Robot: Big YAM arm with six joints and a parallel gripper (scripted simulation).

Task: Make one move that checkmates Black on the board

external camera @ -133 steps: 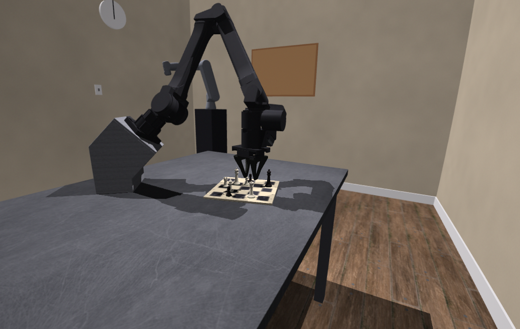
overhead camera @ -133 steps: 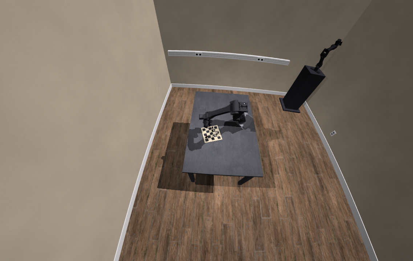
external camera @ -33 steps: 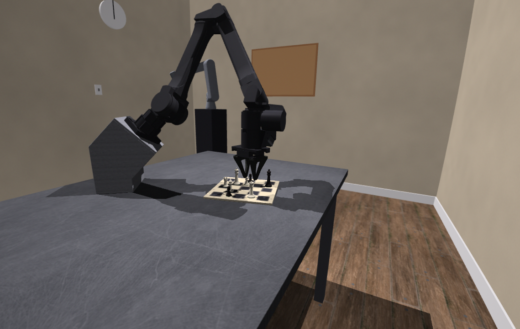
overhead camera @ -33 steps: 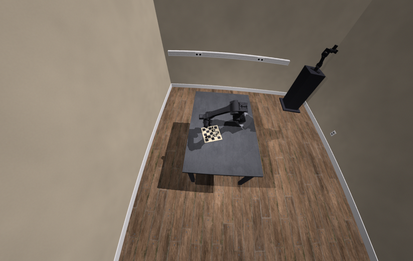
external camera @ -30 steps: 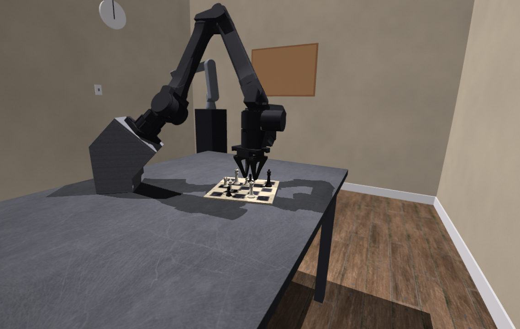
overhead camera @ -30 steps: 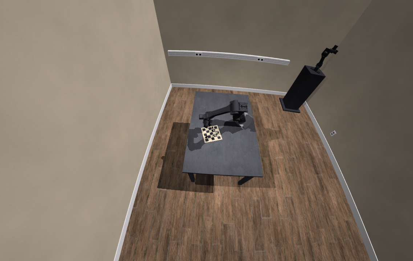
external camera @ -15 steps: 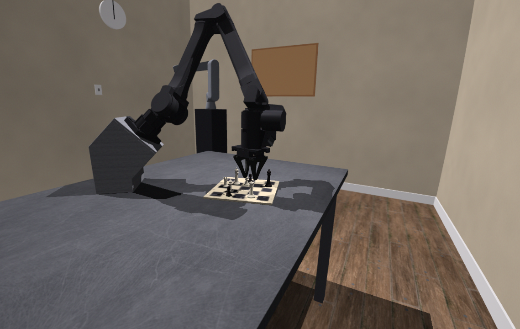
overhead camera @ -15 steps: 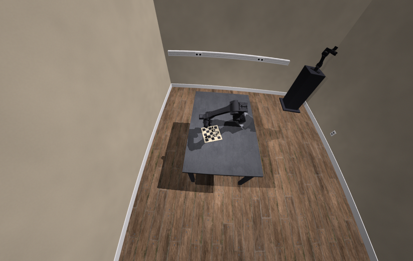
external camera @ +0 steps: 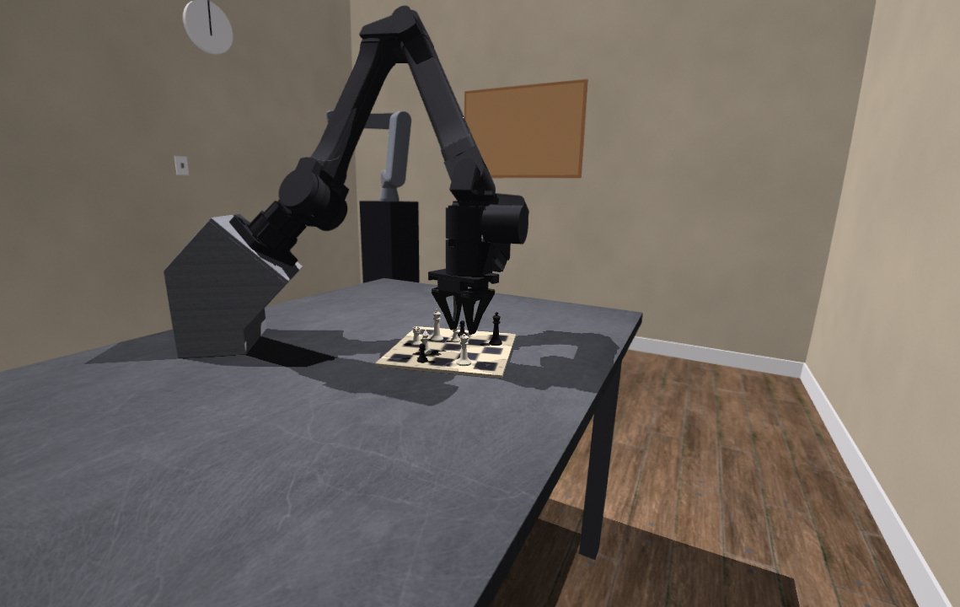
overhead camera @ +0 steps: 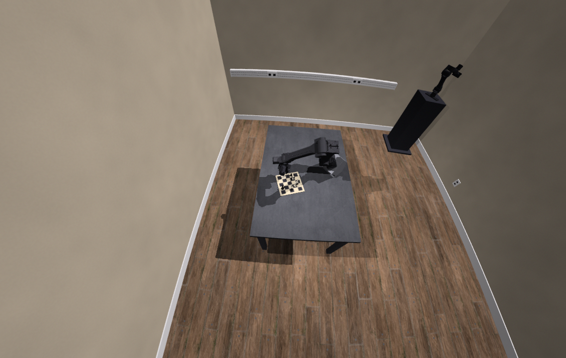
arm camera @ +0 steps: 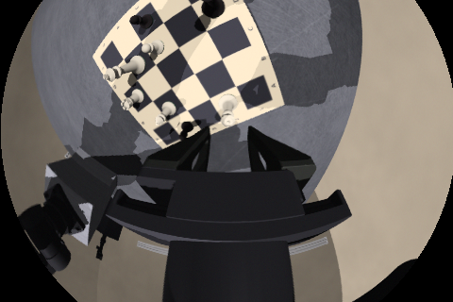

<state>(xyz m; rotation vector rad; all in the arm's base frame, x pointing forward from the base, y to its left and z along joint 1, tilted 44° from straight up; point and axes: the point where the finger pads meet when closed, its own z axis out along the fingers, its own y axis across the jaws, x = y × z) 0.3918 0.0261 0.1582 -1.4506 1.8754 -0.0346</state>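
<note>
My gripper is now 7 cm above the chessboard, 6 cm to the right of it and 6 cm past it. Also, from my hand: tall white piece: 11 cm behind, 8 cm to the left, 4 cm below; black king: 13 cm to the left, 4 cm below, 1 cm behind.
</note>
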